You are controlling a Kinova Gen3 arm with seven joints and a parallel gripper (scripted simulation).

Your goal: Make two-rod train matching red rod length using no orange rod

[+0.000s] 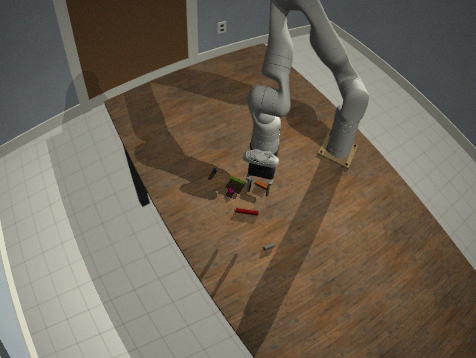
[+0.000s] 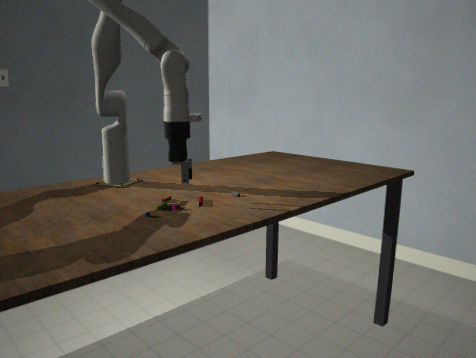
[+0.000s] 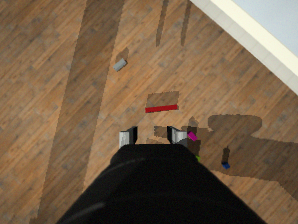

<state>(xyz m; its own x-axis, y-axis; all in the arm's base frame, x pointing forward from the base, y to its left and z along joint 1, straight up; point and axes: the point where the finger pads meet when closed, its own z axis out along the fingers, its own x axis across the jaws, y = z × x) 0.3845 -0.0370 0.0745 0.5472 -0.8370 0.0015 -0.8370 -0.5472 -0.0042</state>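
Right now my hand is 8 cm to the left of the magenta rod, 7 cm above it and 3 cm short of it. Round my hand: lime rod: 10 cm to the right, 7 cm below, 1 cm behind; then orange rod: 7 cm below, 5 cm behind, 3 cm to the right; then red rod: 7 cm below, 5 cm ahead, 1 cm to the left.
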